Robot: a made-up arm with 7 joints. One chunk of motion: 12 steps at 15 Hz.
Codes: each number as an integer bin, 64 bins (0 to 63) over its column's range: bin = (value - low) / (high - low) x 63, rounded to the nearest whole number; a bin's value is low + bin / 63 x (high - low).
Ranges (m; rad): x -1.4..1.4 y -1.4..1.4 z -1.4..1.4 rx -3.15..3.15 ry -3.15..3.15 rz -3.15..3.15
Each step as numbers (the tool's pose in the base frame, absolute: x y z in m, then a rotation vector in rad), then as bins.
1 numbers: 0.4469 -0.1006 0.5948 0.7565 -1.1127 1.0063
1 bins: 42 29 45 39 20 42
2 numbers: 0.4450 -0.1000 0.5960 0.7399 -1.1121 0.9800
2 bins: 42 29 45 39 20 41
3 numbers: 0.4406 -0.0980 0.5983 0.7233 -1.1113 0.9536
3 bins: 41 29 45 39 20 41
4 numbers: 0.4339 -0.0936 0.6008 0.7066 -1.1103 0.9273
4 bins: 41 29 45 39 20 41
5 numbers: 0.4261 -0.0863 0.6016 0.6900 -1.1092 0.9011
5 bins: 41 30 45 38 20 41
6 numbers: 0.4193 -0.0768 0.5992 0.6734 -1.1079 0.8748
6 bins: 41 30 45 38 20 40
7 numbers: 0.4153 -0.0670 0.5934 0.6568 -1.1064 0.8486
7 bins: 41 30 45 38 20 40
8 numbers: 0.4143 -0.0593 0.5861 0.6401 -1.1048 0.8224
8 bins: 41 30 45 38 20 40
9 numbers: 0.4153 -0.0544 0.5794 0.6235 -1.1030 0.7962
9 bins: 41 30 45 38 20 39
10 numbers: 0.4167 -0.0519 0.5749 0.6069 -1.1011 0.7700
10 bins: 41 30 44 38 20 39
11 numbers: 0.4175 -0.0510 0.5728 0.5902 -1.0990 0.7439
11 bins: 41 30 44 37 21 39
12 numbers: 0.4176 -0.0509 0.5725 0.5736 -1.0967 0.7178
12 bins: 41 30 44 37 21 39
